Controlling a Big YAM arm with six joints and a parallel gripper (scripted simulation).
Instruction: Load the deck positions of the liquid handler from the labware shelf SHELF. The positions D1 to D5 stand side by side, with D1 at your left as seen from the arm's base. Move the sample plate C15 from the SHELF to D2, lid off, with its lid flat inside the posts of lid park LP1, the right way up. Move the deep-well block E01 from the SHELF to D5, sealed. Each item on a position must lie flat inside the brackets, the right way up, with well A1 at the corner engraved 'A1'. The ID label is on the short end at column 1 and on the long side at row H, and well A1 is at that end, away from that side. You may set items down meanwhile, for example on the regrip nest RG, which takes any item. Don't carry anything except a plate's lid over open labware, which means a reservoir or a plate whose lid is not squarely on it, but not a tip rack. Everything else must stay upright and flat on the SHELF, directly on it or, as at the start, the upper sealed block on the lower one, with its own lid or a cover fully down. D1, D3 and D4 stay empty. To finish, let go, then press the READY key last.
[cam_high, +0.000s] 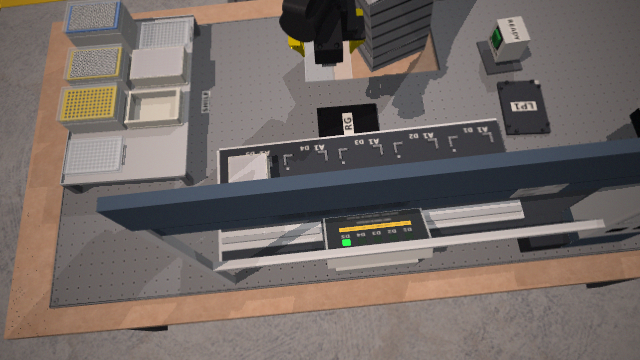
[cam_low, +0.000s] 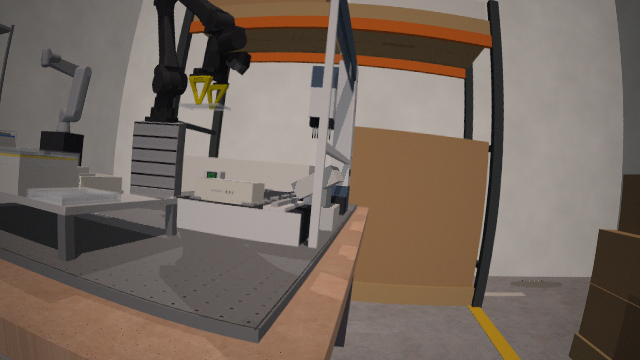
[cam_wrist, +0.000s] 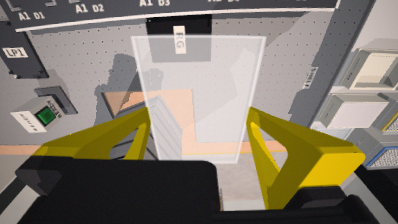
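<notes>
Now: the lid park LP1 470 mm to the left of my hand, 280 mm below it and 80 mm ahead of it. From my hand the other things lie so: clear plate lid: 10 mm below; black regrip nest RG: 280 mm below, 40 mm to the left, 20 mm ahead; shelf label: 290 mm to the right, 290 mm below, 140 mm behind.
</notes>
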